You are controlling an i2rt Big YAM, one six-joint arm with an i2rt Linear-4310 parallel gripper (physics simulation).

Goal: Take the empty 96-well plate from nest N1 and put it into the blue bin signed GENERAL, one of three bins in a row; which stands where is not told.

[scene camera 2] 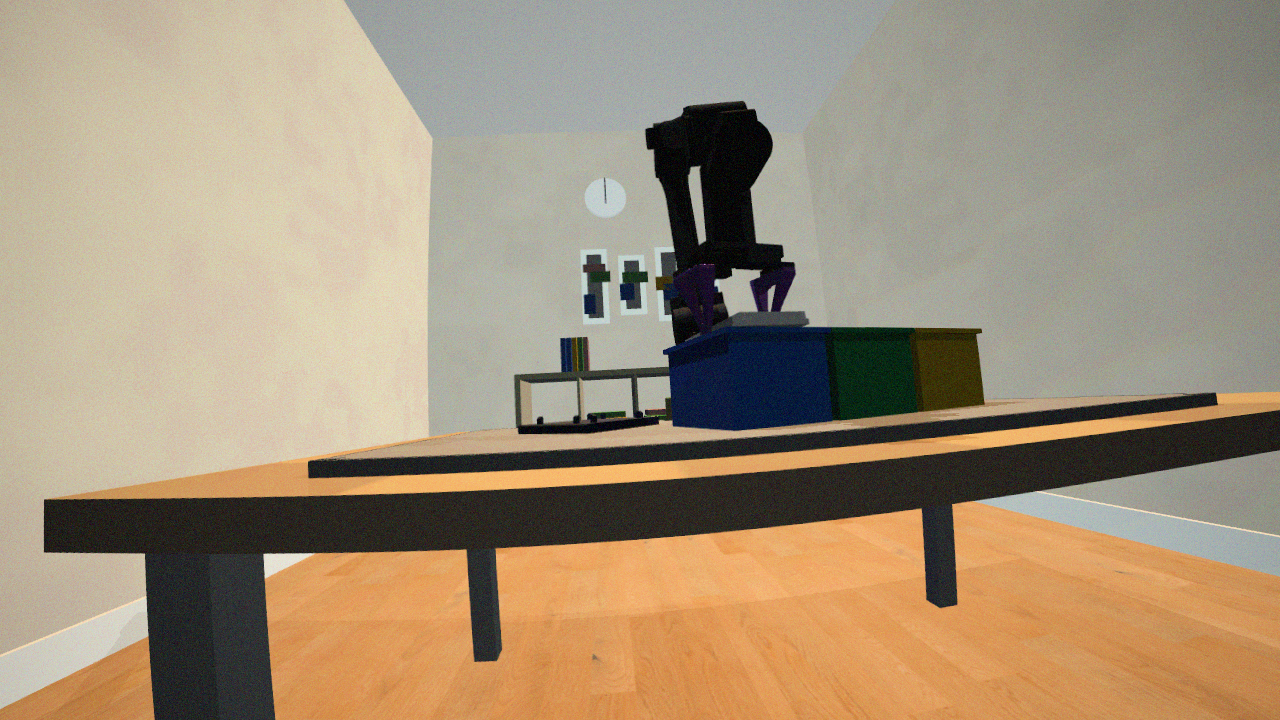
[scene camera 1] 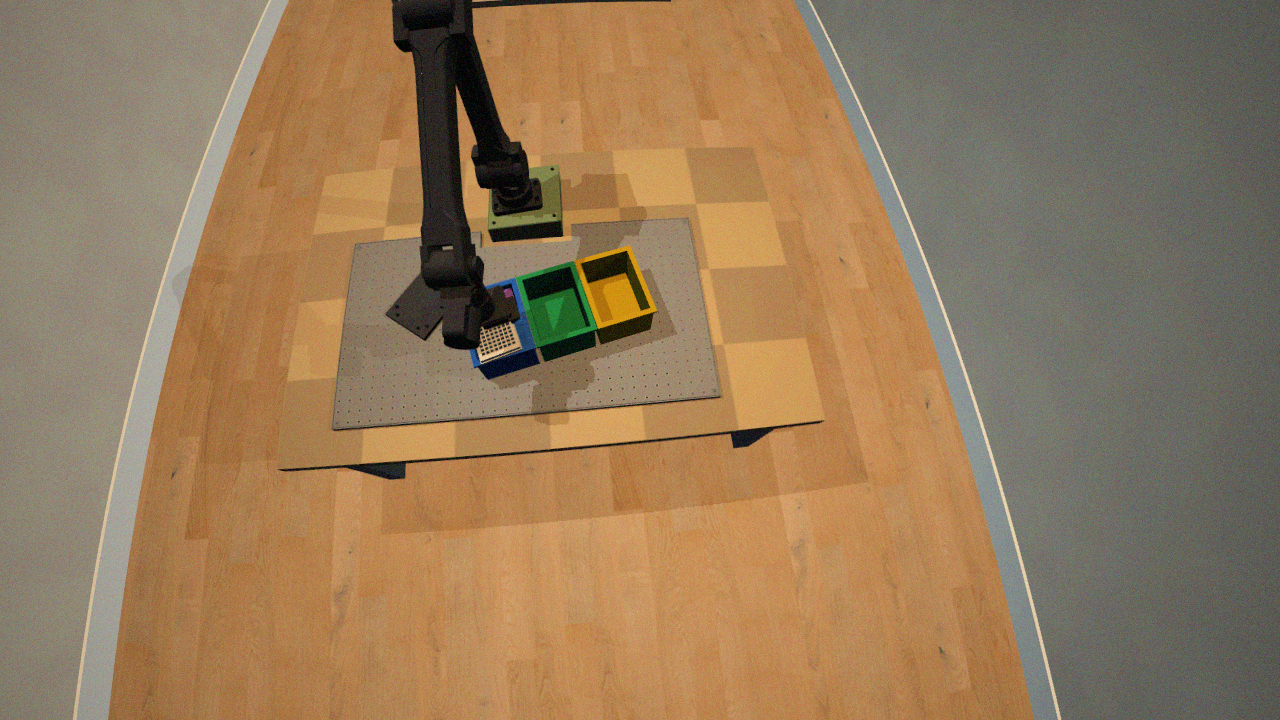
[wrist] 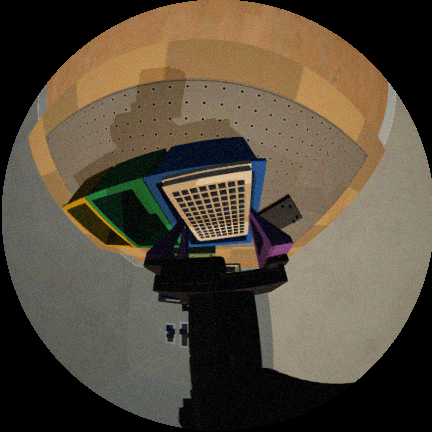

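Pixels of known places: gripper, fingertip midpoint: (scene camera 1: 492, 328) (wrist: 216, 213); arm's base at its link origin: (scene camera 1: 517, 199).
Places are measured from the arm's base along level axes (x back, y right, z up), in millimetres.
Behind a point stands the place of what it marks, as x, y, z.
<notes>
My gripper (scene camera 1: 488, 324) {-367, 64, 55} (scene camera 2: 738, 319) {-367, 64, 55} (wrist: 216, 213) {-367, 64, 55} is shut on the pale 96-well plate (scene camera 1: 498, 342) {-406, 52, 67} (scene camera 2: 768, 318) {-434, 57, 62} (wrist: 212, 207) {-389, 58, 65}, with purple fingers on two opposite sides. The plate is about level, over the opening of the blue bin (scene camera 1: 508, 367) {-430, 50, -14} (scene camera 2: 751, 380) {-435, 81, 1} (wrist: 210, 152) {-430, 54, 12}, at or slightly above rim height. Whether it touches the rim cannot be told. The blue bin is at the left end of the row in scene camera 1. Its sign is not readable. A dark flat fixture with small pegs (scene camera 1: 416, 307) {-244, 257, -35} (scene camera 2: 588, 426) {-325, 240, -38} (wrist: 284, 212) {-269, 254, -35}, seemingly the nest, holds no plate; no N1 label is readable.
The green bin (scene camera 1: 568, 347) {-406, -81, -7} (scene camera 2: 872, 376) {-408, -74, -2} (wrist: 125, 172) {-408, -71, 14} adjoins the blue one, and the yellow bin (scene camera 1: 626, 327) {-384, -209, 5} (scene camera 2: 950, 371) {-384, -206, -1} stands beyond it. All stand on the grey perforated board (scene camera 1: 393, 394) {-442, 313, -46} (wrist: 260, 100) {-501, 122, -47}. The arm's base stands on a green block (scene camera 1: 549, 213) {-60, -74, 5} behind.
</notes>
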